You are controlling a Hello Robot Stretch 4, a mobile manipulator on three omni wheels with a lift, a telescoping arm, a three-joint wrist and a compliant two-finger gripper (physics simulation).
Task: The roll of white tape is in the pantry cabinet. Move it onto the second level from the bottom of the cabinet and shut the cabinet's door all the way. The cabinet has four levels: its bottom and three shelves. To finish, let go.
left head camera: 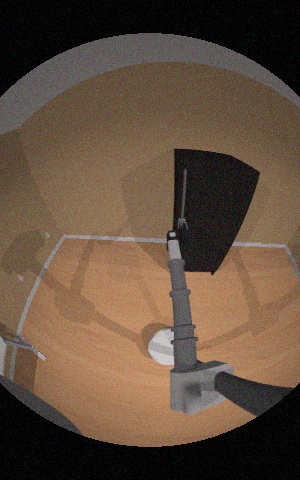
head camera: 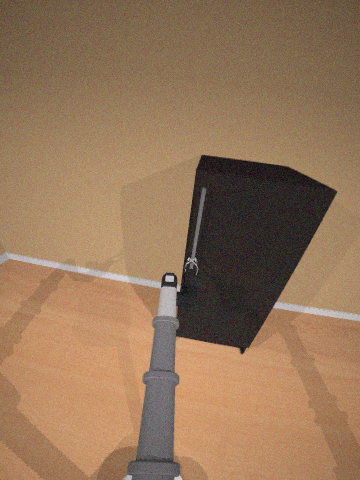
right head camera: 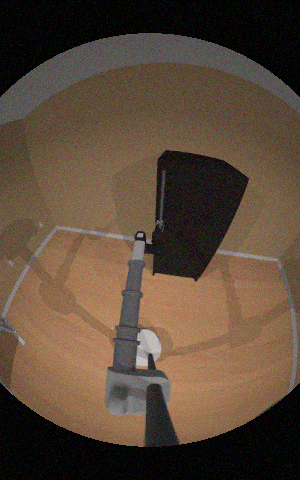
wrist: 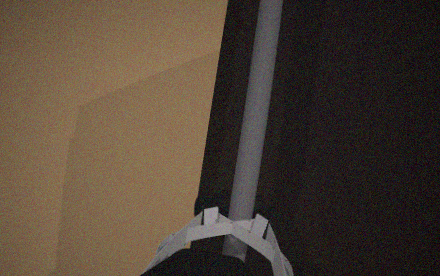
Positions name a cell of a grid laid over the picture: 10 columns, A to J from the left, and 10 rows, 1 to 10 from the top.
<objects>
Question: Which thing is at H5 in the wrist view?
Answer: A black pantry cabinet door.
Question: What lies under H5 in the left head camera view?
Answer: A black pantry cabinet door.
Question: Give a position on a black pantry cabinet door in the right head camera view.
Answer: G5
</objects>
